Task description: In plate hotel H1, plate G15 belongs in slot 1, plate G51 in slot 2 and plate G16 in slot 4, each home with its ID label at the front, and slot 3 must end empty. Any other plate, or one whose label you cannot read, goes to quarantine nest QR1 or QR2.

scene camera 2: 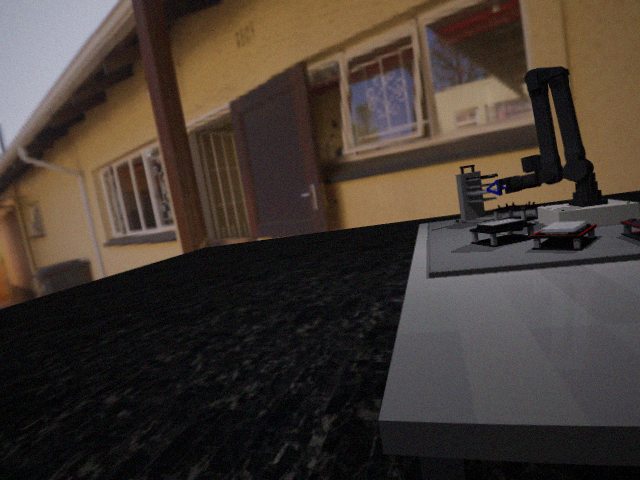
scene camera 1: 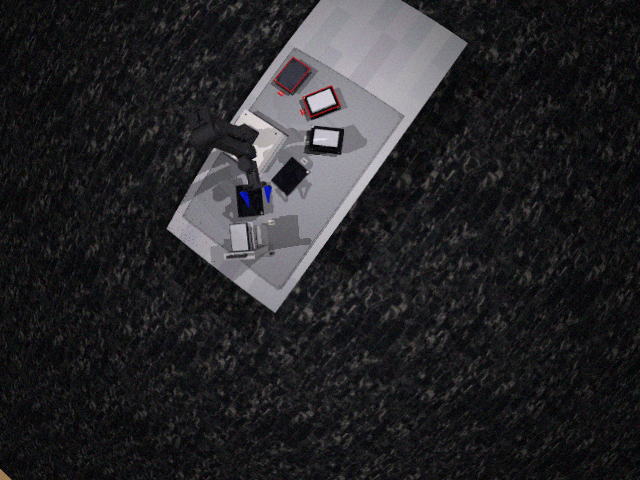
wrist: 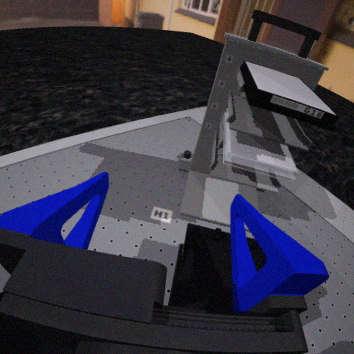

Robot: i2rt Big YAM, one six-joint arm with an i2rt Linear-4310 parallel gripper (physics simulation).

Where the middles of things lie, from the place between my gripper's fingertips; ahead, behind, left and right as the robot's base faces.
Scene:
My hand is 70 mm short of the rack post (scene camera 2: pixel 468 211), 230 mm to the left of it and 40 mm above it. The rest, counted from my hand: black nest (scene camera 1: pixel 292 173) 20 mm ahead, 210 mm to the left, 150 mm below.

